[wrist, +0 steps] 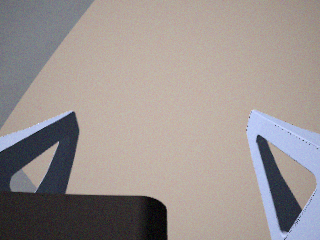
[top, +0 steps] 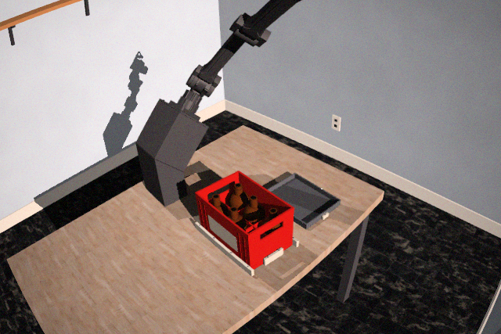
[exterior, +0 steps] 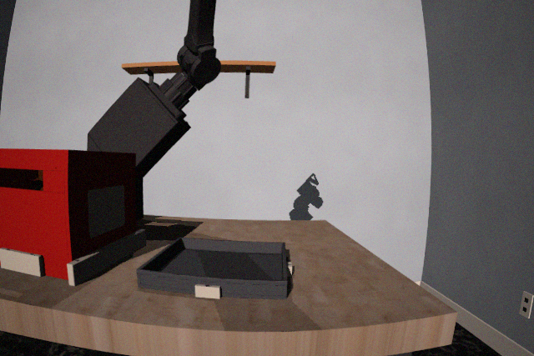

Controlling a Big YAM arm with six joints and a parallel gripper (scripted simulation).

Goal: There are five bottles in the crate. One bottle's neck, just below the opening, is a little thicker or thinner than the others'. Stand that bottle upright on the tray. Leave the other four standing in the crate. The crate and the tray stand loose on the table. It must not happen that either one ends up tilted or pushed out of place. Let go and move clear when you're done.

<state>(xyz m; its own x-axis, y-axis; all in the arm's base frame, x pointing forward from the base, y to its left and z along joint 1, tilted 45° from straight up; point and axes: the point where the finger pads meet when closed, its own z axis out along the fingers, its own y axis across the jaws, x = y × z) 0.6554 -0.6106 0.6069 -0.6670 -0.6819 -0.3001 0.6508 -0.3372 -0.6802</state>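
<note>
Right now my hand is 103 cm above the red crate, 32 cm past it and 10 cm to the left of it. Round my hand: dark grey tray (110 cm below, 30 cm behind, 17 cm to the left).
</note>
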